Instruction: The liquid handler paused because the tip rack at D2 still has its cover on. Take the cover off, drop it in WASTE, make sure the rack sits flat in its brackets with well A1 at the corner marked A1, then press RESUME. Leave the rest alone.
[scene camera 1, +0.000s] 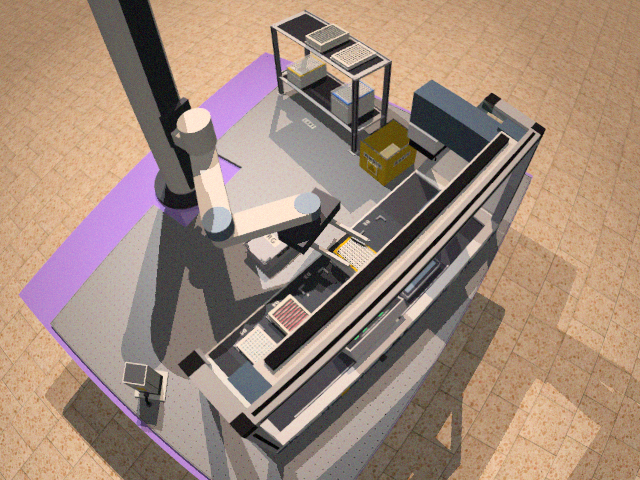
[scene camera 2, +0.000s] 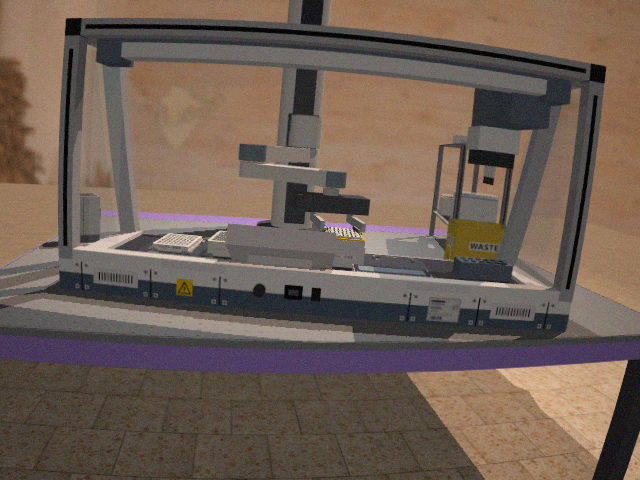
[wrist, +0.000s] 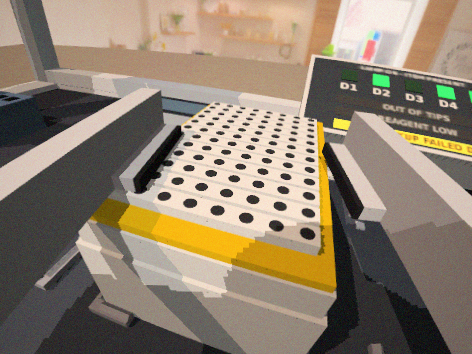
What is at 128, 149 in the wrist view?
The gripper.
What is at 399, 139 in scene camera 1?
A yellow WASTE bin.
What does the gripper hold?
Nothing.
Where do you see the gripper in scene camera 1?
358, 253
